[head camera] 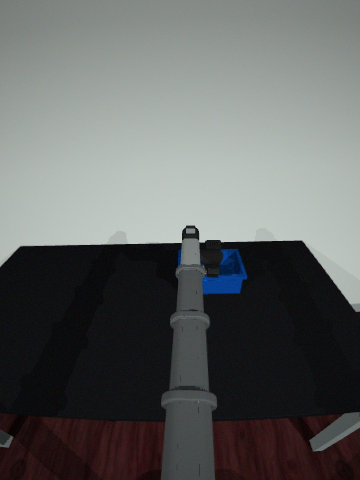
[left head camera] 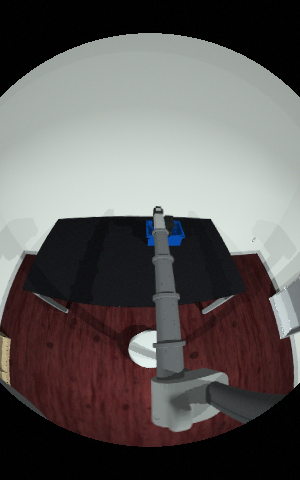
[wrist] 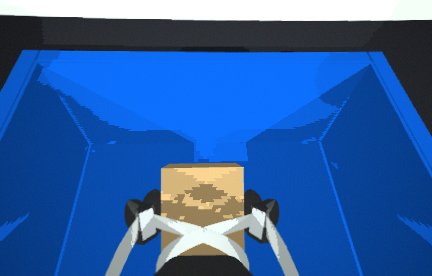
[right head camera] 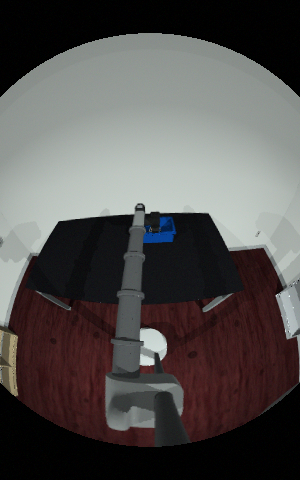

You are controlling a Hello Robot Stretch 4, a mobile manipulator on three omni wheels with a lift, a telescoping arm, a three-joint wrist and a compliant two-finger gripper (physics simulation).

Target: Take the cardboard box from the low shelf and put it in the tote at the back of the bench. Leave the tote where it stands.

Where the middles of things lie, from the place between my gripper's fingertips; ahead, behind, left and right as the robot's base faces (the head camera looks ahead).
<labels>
Right now my hand is 20 mm past the cardboard box (wrist: 202, 194) and 20 mm below it. From my hand the other things lie so: blue tote (head camera: 232, 270) (10 mm to the right, 30 mm above).
</labels>
